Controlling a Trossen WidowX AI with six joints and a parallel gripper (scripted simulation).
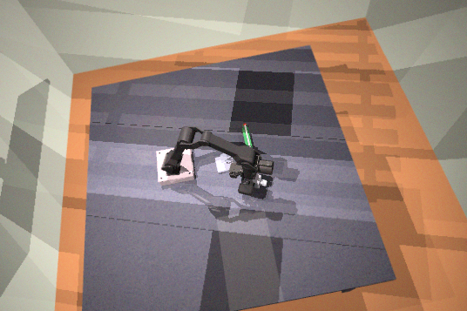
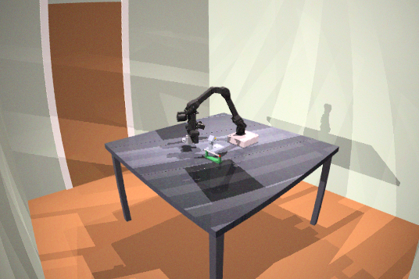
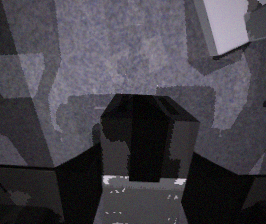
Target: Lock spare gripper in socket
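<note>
The grey mount is 130 mm to the left of my gripper tip, 90 mm behind it and 10 mm above it. The rest, counted from my gripper tip: green bracket: 250 mm to the left, 20 mm below; spare gripper: 20 mm ahead, 20 mm above, 10 mm to the right.
</note>
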